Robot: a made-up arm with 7 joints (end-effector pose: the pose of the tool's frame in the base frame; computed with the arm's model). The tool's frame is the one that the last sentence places.
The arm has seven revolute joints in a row. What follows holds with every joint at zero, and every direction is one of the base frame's.
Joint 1 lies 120.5 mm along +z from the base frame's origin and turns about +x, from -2.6 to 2.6 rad.
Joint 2 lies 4.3 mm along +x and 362.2 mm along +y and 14.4 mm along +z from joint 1 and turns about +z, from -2.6 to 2.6 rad.
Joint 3 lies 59.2 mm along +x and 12.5 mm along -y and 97.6 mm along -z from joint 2 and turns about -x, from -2.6 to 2.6 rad.
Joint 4 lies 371.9 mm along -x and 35.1 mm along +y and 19.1 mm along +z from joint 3 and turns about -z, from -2.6 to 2.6 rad.
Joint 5 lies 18.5 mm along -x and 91.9 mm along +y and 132 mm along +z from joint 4 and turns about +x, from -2.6 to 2.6 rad.
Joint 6 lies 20.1 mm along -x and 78.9 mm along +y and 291.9 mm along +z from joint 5 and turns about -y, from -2.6 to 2.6 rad.
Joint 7 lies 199.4 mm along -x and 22.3 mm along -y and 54.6 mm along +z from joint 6 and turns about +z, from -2.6 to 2.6 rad.
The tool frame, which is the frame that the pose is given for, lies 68.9 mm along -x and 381.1 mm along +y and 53.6 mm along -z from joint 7; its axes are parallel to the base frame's.
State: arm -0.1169 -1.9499 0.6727 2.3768 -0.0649 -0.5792 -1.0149
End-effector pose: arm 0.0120 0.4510 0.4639 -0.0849 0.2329 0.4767 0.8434
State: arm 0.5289 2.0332 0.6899 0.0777 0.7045 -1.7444 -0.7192
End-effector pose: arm -0.3546 -0.2901 0.2389 -0.5652 0.0630 0.4246 0.7045
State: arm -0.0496 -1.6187 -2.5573 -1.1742 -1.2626 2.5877 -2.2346
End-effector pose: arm -0.2174 1.1006 -0.3116 -0.2084 0.7447 -0.5052 0.3831
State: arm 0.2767 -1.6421 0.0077 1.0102 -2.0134 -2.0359 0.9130
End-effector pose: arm 0.1902 0.0963 -0.3501 -0.4793 -0.4275 0.6275 0.4402
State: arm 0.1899 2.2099 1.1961 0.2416 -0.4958 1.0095 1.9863
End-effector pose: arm 0.3301 -0.1919 0.0400 0.7061 0.4621 -0.3072 0.4398
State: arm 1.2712 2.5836 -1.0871 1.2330 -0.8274 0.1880 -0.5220
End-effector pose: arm -0.2273 -0.1023 0.5424 0.1167 -0.2633 0.4934 0.8207
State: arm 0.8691 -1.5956 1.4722 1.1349 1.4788 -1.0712 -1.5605
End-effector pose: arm 0.2883 0.4600 0.6138 -0.0044 -0.3927 0.9179 0.0569
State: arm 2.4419 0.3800 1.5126 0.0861 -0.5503 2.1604 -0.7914
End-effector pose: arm -0.3790 0.0773 0.9437 0.3104 -0.8507 -0.3569 0.2295
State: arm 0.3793 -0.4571 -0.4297 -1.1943 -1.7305 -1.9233 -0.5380
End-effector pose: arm -0.4756 0.9418 0.1650 -0.3981 0.3446 -0.5463 0.6514
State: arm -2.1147 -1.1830 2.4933 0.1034 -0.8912 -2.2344 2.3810
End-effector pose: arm 0.0830 -1.0293 0.2112 -0.4499 -0.4561 -0.7386 0.2101
